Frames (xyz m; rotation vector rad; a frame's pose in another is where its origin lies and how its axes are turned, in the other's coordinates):
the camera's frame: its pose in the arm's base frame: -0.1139 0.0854 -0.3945 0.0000 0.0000 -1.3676
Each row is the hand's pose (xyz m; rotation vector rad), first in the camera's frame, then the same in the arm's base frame.
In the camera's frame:
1: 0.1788 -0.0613 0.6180 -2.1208 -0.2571 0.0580
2: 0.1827 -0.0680 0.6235 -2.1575 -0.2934 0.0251
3: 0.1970 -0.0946 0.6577 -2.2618 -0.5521 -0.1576
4: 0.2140 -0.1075 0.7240 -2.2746 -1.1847 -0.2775
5: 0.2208 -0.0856 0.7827 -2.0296 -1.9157 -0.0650
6: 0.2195 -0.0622 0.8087 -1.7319 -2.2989 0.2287
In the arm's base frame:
1: -0.1379 -0.1021 0.2235 -1.8846 1.1899 -0.7267
2: -0.1436 -0.1073 0.2290 -1.9434 1.1879 -0.7325
3: -0.1668 -0.1266 0.2632 -2.2373 1.0653 -0.8008
4: -0.1760 -0.1459 0.3295 -2.6881 0.5550 -0.7336
5: -0.1532 -0.1481 0.3882 -2.8684 -0.2090 -0.3732
6: -0.1305 -0.1421 0.4142 -2.7617 -0.6798 -0.0552

